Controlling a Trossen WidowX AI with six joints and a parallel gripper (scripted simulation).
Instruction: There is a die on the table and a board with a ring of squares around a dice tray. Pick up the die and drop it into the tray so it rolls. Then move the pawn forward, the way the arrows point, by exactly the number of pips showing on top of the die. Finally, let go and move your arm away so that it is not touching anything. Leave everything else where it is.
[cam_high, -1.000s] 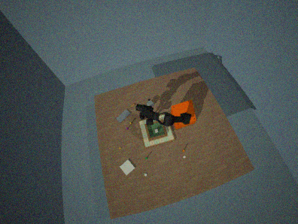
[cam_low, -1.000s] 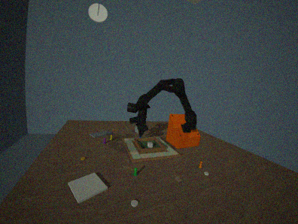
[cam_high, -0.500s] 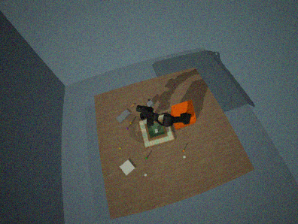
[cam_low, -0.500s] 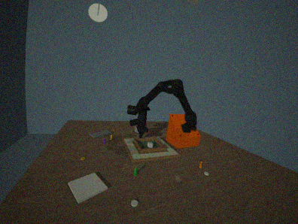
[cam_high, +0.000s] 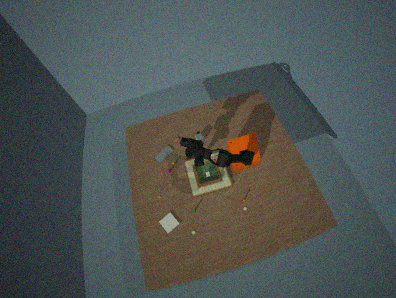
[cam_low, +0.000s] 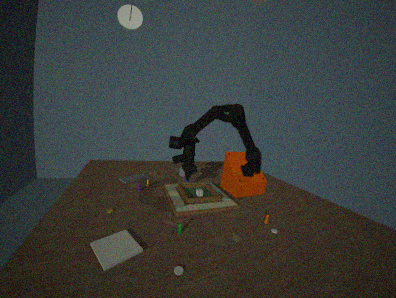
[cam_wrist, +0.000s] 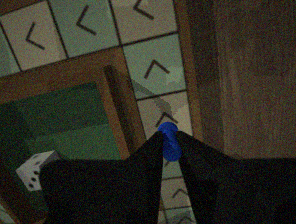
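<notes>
Right now my gripper tip is 3 cm past the white die, 13 cm to the right of it and 2 cm above it. Round my gripper tip: blue pawn: 1 cm above; then green tray: 2 cm behind, 11 cm to the left, 4 cm below; then grey cube: 4 cm behind, 18 cm to the right, 2 cm below.
</notes>
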